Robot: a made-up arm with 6 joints. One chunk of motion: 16 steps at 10 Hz.
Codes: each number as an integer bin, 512 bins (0 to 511) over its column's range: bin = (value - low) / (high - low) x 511, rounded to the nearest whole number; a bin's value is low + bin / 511 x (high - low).
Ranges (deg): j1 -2..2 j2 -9..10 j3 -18..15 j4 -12..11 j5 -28..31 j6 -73..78
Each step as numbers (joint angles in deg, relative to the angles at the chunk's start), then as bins.
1 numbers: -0.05 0.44 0.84 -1.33 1.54 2.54
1 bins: 249 254 292 237 256 256
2 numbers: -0.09 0.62 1.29 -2.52 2.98 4.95
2 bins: 244 259 299 211 268 264
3 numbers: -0.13 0.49 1.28 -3.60 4.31 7.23
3 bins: 239 255 299 187 280 272
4 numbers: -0.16 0.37 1.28 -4.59 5.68 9.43
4 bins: 235 252 299 165 292 279
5 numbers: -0.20 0.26 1.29 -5.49 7.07 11.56
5 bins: 230 249 299 145 304 286
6 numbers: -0.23 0.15 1.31 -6.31 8.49 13.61
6 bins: 226 246 299 126 316 293
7 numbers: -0.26 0.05 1.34 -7.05 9.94 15.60
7 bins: 222 243 299 110 329 300
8 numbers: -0.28 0.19 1.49 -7.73 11.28 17.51
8 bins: 220 247 302 95 340 306
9 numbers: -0.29 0.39 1.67 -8.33 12.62 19.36
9 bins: 218 253 305 82 352 313
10 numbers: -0.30 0.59 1.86 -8.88 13.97 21.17
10 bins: 217 258 308 69 364 319
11 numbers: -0.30 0.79 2.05 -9.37 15.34 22.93
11 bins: 217 263 310 58 375 325
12 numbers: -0.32 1.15 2.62 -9.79 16.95 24.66
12 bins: 215 273 319 49 389 330
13 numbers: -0.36 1.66 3.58 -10.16 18.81 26.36
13 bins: 210 287 334 41 405 336
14 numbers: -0.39 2.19 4.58 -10.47 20.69 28.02
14 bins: 206 301 350 34 422 342
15 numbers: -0.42 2.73 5.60 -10.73 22.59 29.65
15 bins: 202 315 365 28 438 347
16 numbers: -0.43 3.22 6.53 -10.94 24.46 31.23
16 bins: 201 329 380 24 454 353
